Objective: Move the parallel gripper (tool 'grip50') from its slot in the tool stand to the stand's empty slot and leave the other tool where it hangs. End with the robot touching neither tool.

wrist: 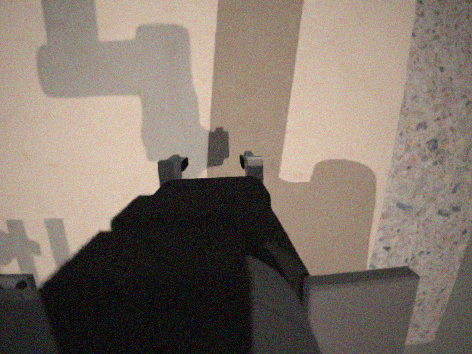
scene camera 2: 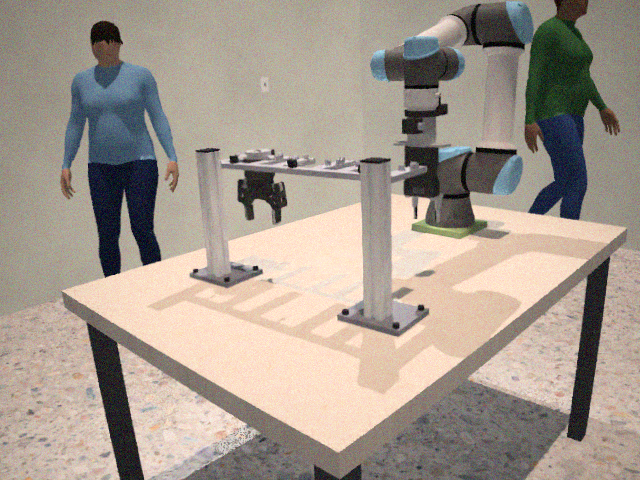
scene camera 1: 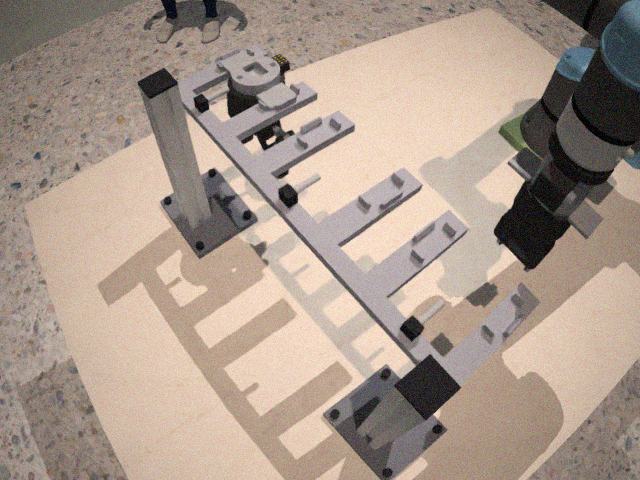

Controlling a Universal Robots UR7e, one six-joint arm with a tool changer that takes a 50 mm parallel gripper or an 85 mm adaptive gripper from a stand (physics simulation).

An adaptive gripper shows in scene camera 2 and in scene camera 1; in the wrist view it is out of frame. A parallel gripper shows in the wrist view [373, 304], in scene camera 2 and in scene camera 1. The same spot on the parallel gripper: [scene camera 1: 529, 229] is [scene camera 2: 415, 161]. The same spot on the adaptive gripper: [scene camera 1: 252, 78] is [scene camera 2: 258, 151].
